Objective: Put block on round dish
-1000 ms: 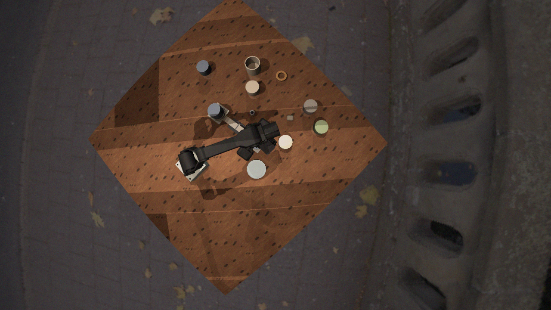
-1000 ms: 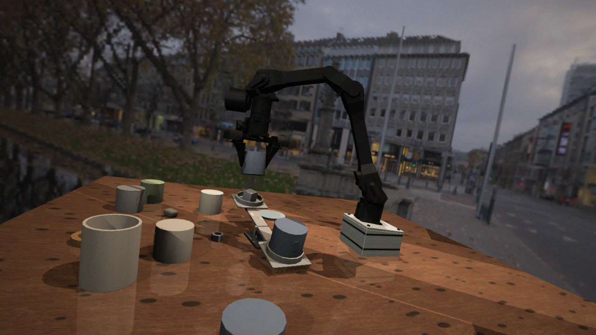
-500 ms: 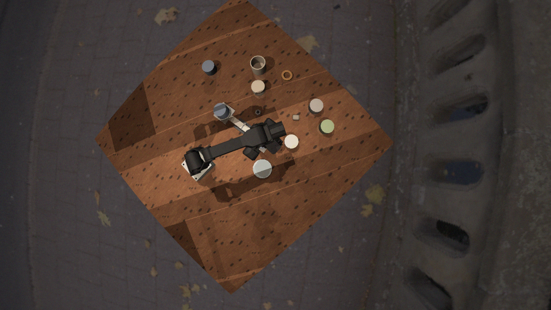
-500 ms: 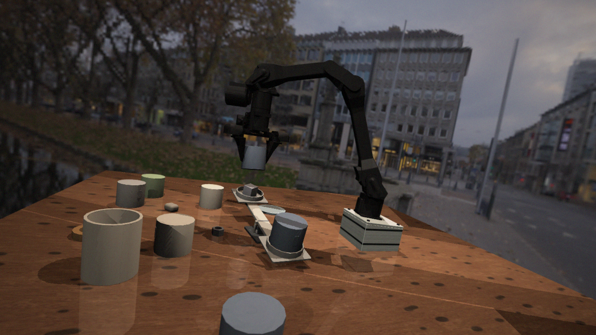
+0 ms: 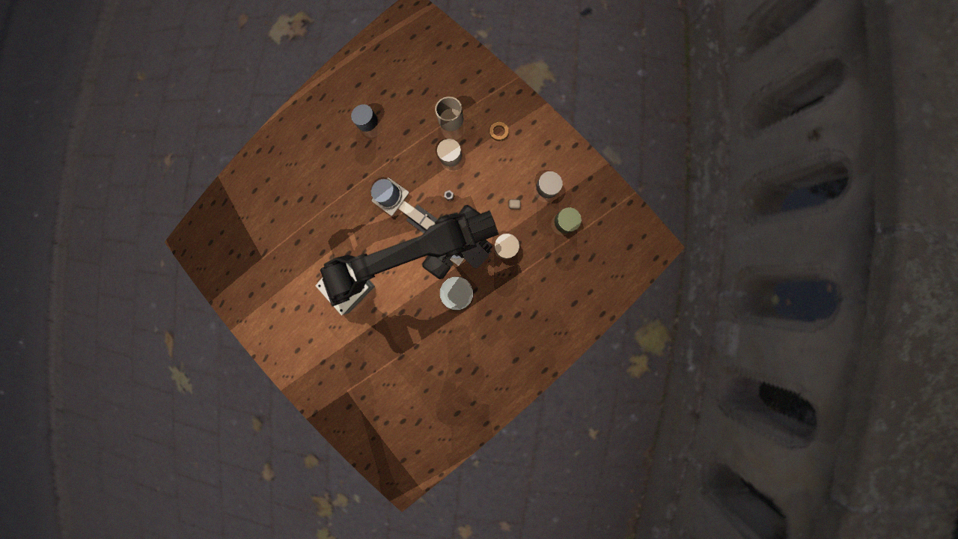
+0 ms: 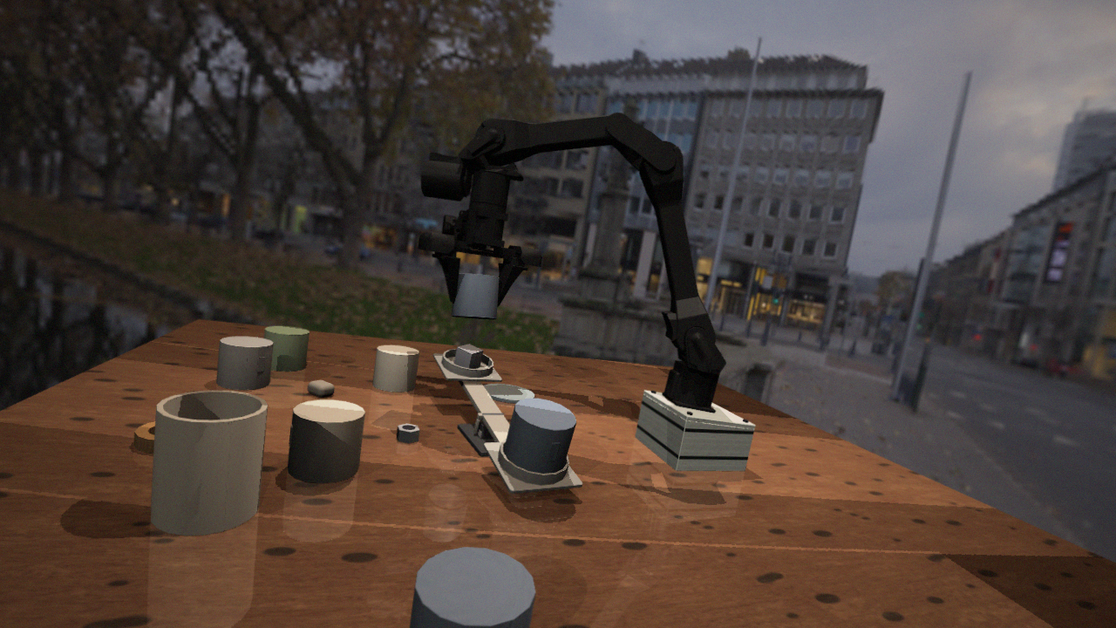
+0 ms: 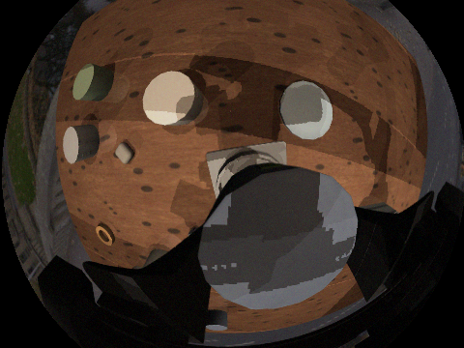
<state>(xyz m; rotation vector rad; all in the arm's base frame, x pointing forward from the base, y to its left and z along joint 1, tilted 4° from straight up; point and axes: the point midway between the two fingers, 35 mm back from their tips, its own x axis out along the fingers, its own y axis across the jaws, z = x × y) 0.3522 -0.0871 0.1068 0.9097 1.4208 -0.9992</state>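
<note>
Right now my gripper tip is 8 cm above the grey block and 1 cm to the right of it. Round my gripper tip: blue-grey cup: 2 cm to the right, 1 cm ahead, 1 cm above; then round pale dish: 17 cm below, 11 cm to the right, 8 cm behind; then balance: 13 cm to the left, 13 cm below, 4 cm behind.
</note>
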